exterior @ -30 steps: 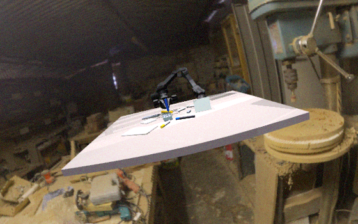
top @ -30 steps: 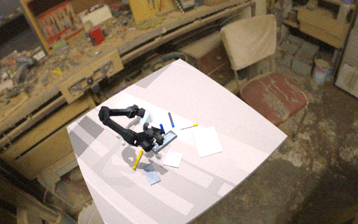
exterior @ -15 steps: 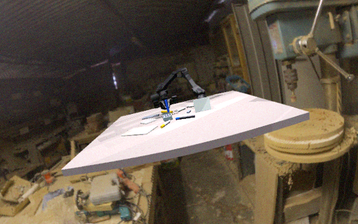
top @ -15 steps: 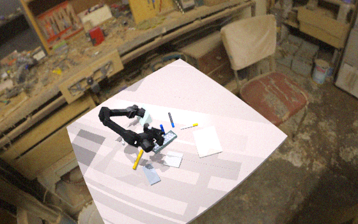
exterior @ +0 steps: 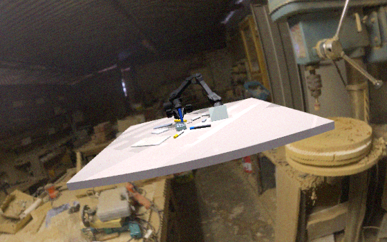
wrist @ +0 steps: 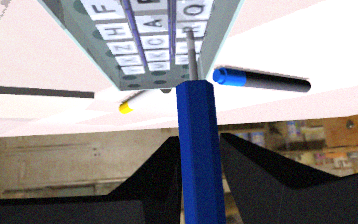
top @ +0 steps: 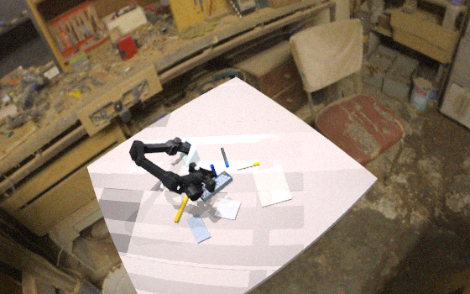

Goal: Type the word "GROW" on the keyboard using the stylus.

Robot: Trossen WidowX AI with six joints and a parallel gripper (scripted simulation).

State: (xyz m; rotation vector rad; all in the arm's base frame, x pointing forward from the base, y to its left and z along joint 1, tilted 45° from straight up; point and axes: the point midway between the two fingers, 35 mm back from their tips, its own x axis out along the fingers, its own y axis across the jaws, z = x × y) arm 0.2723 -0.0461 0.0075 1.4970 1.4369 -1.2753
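The yellow marker lies 250 mm to the right of my gripper tip and 60 mm below it. Round my gripper tip: blue stylus: 10 mm below; then blue-capped pen: 70 mm behind, 120 mm to the left, 60 mm below; then yellow-capped pen: 50 mm ahead, 180 mm to the left, 60 mm below.
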